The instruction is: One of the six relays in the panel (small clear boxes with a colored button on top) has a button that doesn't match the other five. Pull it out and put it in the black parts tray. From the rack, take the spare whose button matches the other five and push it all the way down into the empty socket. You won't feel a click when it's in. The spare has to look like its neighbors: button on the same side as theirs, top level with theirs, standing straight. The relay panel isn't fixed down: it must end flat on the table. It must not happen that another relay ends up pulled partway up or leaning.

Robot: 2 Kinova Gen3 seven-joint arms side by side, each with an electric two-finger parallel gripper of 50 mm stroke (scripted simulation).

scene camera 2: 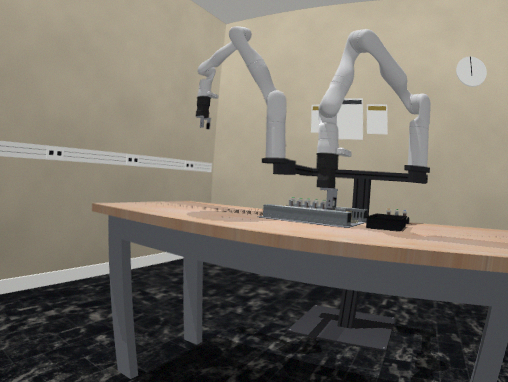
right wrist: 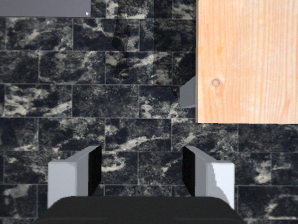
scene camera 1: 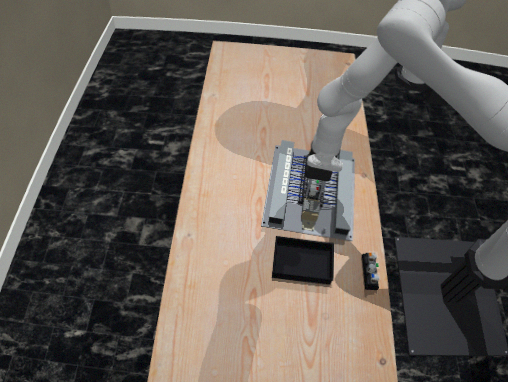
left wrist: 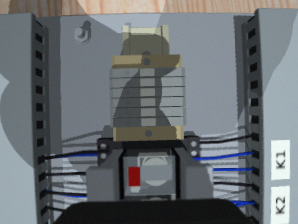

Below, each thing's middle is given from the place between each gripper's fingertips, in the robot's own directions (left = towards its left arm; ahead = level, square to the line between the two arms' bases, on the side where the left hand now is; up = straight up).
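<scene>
The black parts tray [scene camera 1: 311, 261] is 20 cm to the left of my left hand [scene camera 2: 331, 207], 5 cm ahead of it and 5 cm below it. As for the relay panel [scene camera 1: 300, 213], my left hand is 4 cm above it, 1 cm past it and 5 cm to the left of it.
Counting from my right hand, the black parts tray is 980 mm to the left of it, 460 mm ahead of it and 390 mm below it. With the relay panel, my right gripper is 730 mm to the right of it, 400 mm short of it and 390 mm above it.
</scene>
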